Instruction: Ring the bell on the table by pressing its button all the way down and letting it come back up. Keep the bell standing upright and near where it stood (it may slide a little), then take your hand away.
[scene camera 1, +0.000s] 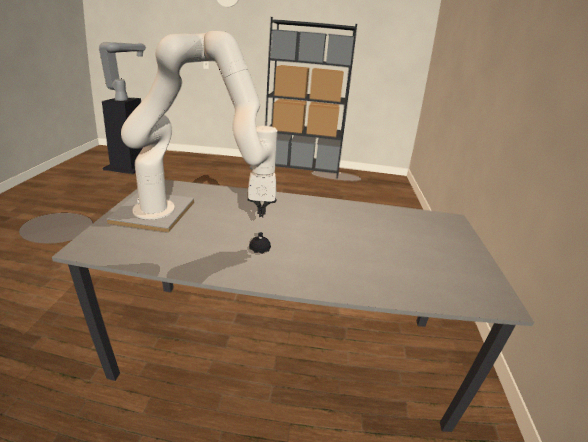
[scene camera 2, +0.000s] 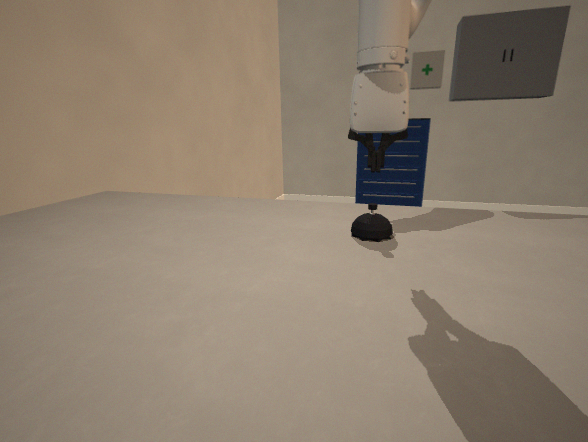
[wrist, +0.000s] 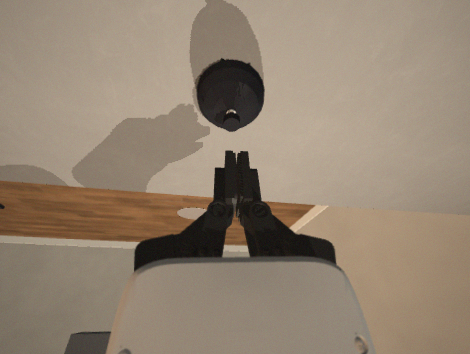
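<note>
A black dome-shaped bell (scene camera 1: 260, 245) (scene camera 2: 371, 227) (wrist: 231, 90) stands upright on the grey table (scene camera 1: 380, 250) (scene camera 2: 200, 300) (wrist: 350, 100). Its small black button (scene camera 1: 260, 234) (scene camera 2: 372, 206) (wrist: 231, 118) stands up above the dome, with a bit of bright stem showing under it. My gripper (scene camera 1: 261, 216) (scene camera 2: 375, 171) (wrist: 234, 163) is shut and empty, pointing down. It hangs above the bell, with a clear gap between the fingertips and the button in both scene views.
The arm's base stands on a square board (scene camera 1: 180, 212) at the table's left back part. A shelf rack (scene camera 1: 347, 100) with boxes, and another arm on a black pedestal (scene camera 1: 119, 135), stand behind the table. A blue panel (scene camera 2: 417, 165) and a grey cabinet (scene camera 2: 510, 55) show in the background.
</note>
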